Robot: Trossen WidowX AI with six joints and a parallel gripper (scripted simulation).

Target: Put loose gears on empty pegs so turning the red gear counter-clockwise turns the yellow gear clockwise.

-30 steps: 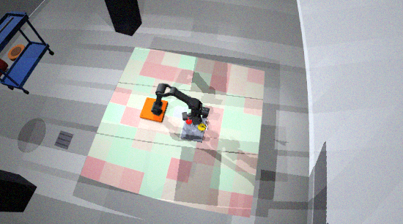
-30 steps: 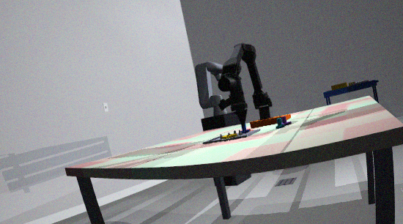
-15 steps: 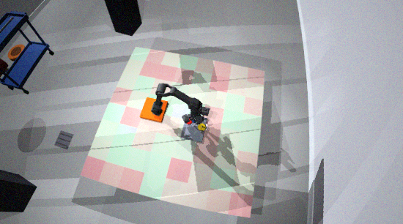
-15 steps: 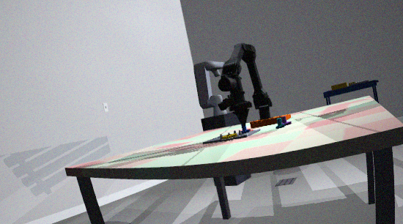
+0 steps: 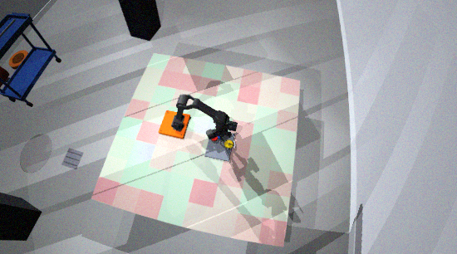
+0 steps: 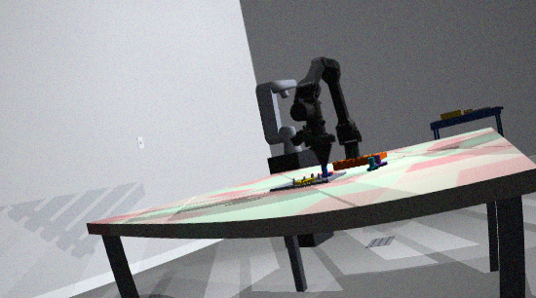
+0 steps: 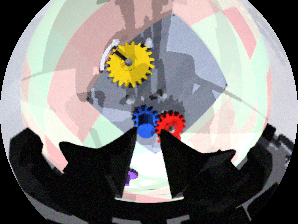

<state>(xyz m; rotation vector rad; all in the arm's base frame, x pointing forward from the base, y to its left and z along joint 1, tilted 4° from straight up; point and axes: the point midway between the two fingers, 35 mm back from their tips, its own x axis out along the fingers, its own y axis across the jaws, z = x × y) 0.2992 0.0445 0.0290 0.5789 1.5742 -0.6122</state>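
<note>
Now: gripper tip 2 cm above the blue gear. Round my gripper tip: yellow gear (8 cm ahead, 3 cm to the right, 3 cm below); red gear (3 cm behind, 2 cm to the right, 3 cm below); white arrow (12 cm ahead, 2 cm to the right, 3 cm below).
</note>
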